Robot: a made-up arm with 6 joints. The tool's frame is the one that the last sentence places.
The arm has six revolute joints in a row. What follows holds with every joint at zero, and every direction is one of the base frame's. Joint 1 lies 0.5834 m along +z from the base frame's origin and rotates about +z. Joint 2 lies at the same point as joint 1 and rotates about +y. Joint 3 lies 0.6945 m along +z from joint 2 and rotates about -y. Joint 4 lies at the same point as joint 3 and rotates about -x. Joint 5 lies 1.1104 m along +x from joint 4 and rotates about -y. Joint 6 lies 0.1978 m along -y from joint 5 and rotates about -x. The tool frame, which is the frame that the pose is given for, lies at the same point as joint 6; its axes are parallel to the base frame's.
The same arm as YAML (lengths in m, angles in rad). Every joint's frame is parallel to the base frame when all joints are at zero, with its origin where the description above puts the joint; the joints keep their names.
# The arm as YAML. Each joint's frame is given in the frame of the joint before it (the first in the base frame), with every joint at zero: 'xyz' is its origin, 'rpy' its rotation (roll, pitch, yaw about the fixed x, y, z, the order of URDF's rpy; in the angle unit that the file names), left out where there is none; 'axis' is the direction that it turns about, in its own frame. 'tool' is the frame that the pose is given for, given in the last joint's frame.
units:
  length: m
  angle: rad
joints:
  - name: joint 1
    type: revolute
    origin:
      xyz: [0.0, 0.0, 0.5834]
    axis: "+z"
  - name: joint 2
    type: revolute
    origin:
      xyz: [0.0, 0.0, 0.0]
    axis: "+y"
  - name: joint 3
    type: revolute
    origin:
      xyz: [0.0, 0.0, 0.6945]
    axis: "-y"
  - name: joint 4
    type: revolute
    origin:
      xyz: [0.0, 0.0, 0.0]
    axis: "-x"
  - name: joint 5
    type: revolute
    origin:
      xyz: [1.1104, 0.0, 0.0]
    axis: "-y"
  - name: joint 6
    type: revolute
    origin:
      xyz: [0.0, -0.1978, 0.0]
    axis: "-x"
tool:
  origin:
    xyz: [0.0, 0.0, 0.0]

